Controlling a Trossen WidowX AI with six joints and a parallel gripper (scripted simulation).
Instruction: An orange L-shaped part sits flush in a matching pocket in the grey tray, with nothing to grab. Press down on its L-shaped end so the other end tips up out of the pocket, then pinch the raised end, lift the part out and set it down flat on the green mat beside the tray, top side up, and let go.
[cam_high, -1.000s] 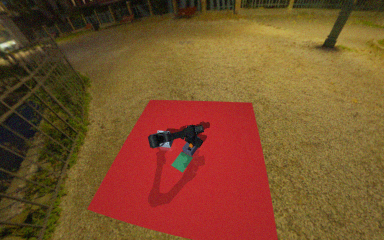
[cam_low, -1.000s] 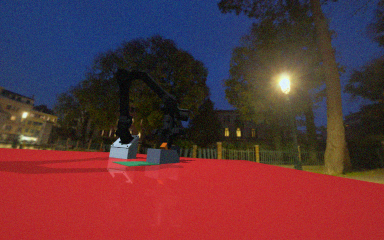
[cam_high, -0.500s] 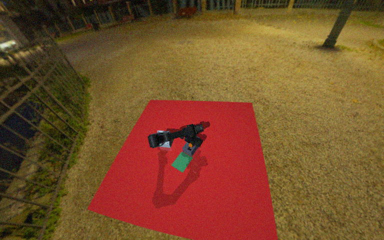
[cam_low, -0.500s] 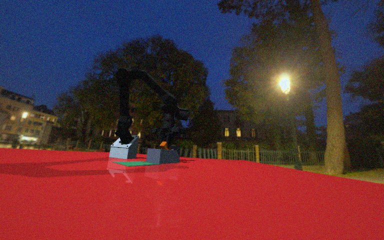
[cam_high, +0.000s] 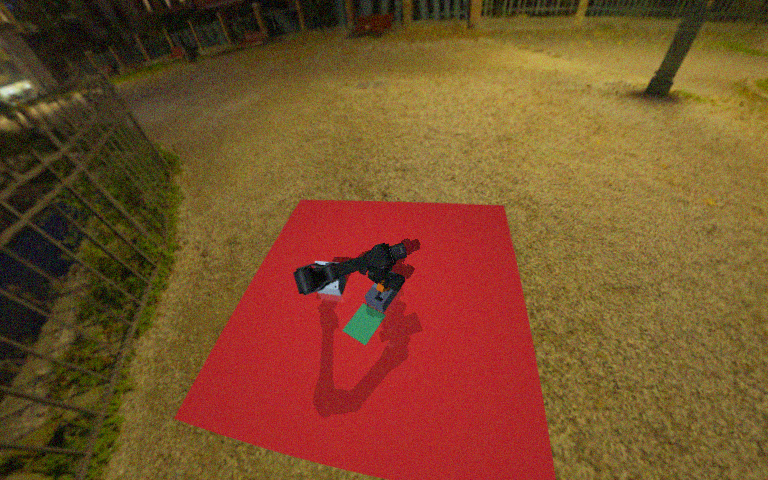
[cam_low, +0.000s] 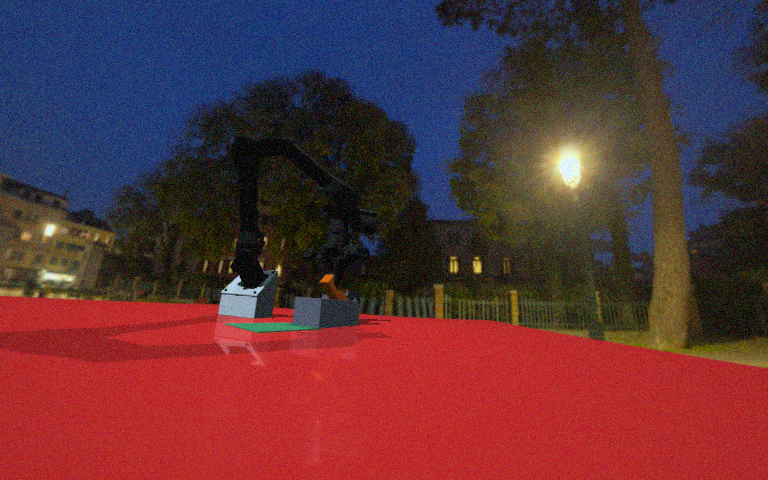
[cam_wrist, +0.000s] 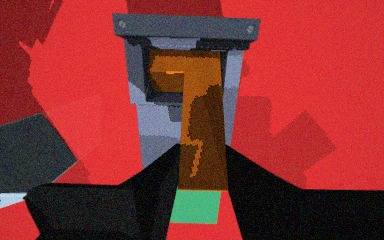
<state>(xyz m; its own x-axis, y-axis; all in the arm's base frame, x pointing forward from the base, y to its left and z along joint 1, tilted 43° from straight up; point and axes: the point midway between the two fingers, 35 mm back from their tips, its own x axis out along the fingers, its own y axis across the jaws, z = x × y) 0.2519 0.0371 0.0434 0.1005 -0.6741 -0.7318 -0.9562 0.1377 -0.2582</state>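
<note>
My gripper tip is 5 cm past the green mat, 13 cm to the left of it and 11 cm above it. From my gripper tip the other things lie so: orange L-shaped part 1 cm behind, 3 cm to the left, 3 cm below.
</note>
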